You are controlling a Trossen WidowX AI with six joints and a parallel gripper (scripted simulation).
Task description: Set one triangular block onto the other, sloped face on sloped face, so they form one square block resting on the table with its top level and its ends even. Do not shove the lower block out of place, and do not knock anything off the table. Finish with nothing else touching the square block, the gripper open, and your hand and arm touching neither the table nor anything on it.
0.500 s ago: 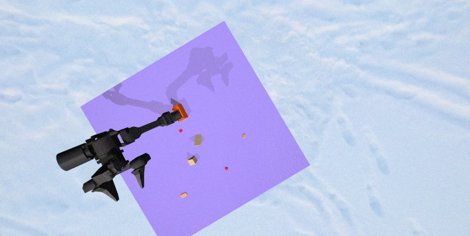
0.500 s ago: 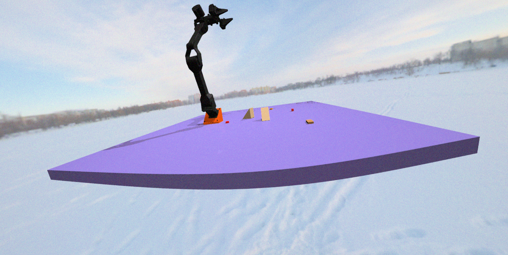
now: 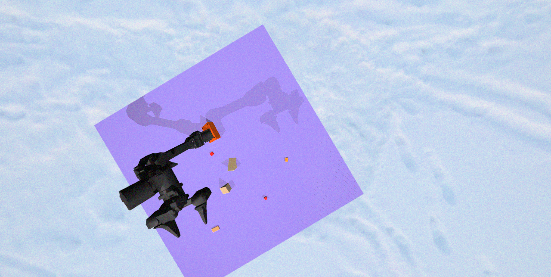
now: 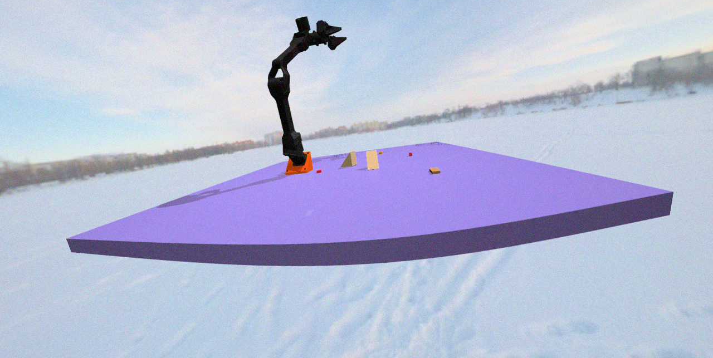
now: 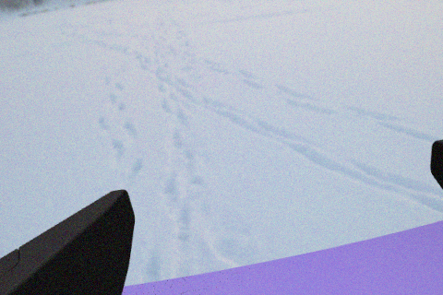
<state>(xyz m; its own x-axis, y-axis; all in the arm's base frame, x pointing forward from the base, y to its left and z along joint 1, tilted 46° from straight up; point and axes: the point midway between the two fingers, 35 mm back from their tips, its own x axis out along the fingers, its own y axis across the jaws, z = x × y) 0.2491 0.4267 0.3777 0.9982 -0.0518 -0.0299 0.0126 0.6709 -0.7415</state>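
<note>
Now: gripper tip 60 mm short of the triangular block, 90 mm to the left of it and 600 mm above it.
</note>
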